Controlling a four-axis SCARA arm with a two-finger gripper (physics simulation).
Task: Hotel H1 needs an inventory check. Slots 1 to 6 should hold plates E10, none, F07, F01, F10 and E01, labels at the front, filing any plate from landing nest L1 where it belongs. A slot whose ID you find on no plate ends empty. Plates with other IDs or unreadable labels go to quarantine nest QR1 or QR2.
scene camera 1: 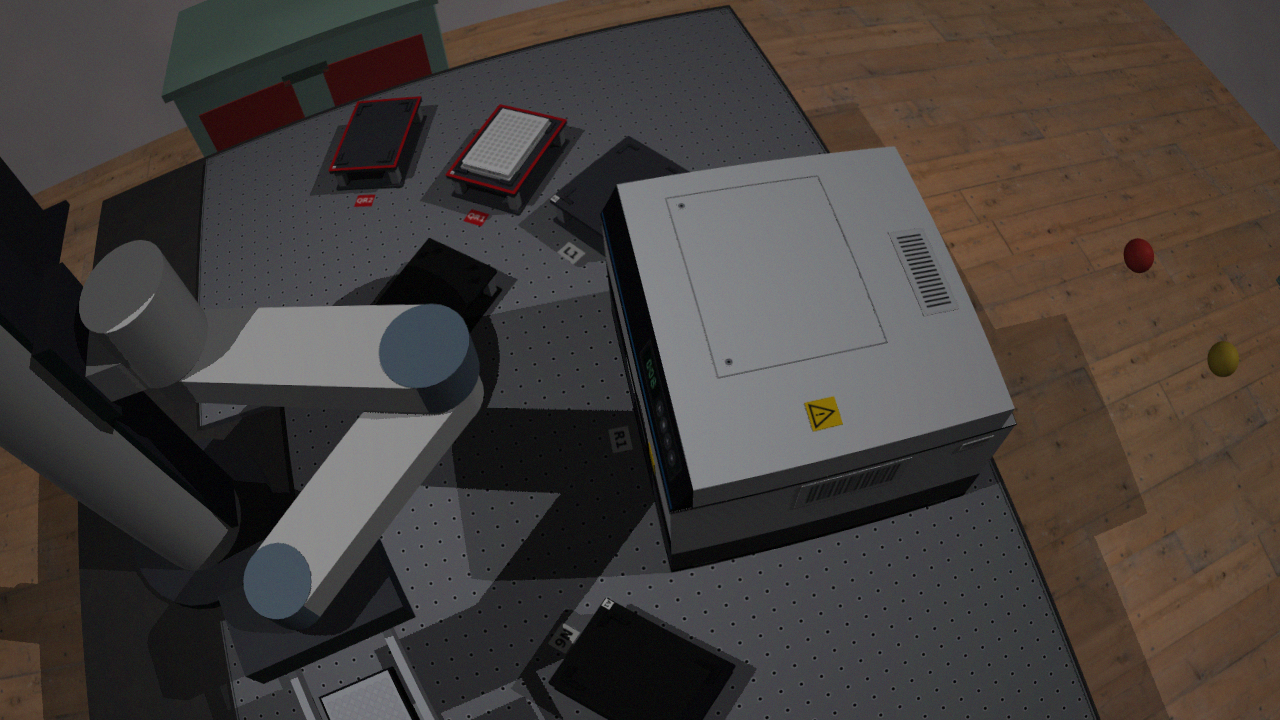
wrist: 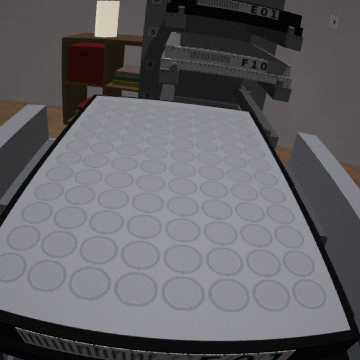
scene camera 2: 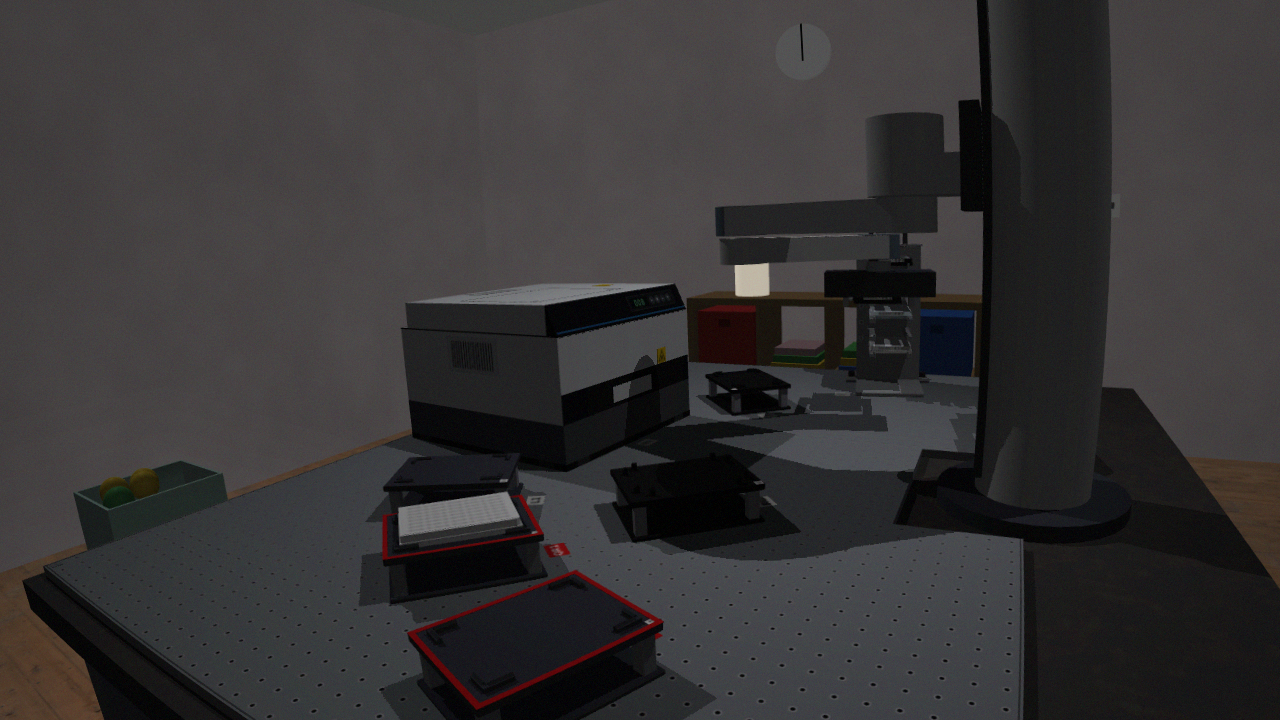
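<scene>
My gripper is shut on a white-topped, black-edged plate. In the wrist view its label is cut off at the lower edge; it reads F01 or E01. Hotel H1 stands ahead, behind my gripper in scene camera 2. A black plate labelled E01 sits in slot 6 and a pale plate labelled F10 in what looks like slot 5. Empty support arms show below it. The lower slots are hidden. A white plate lies on nest QR1.
Nest QR2 and nest L1 hold no visible plate. A dark nest stands nearer the arm. The large white instrument stands mid-bench, with nest N6 beyond it.
</scene>
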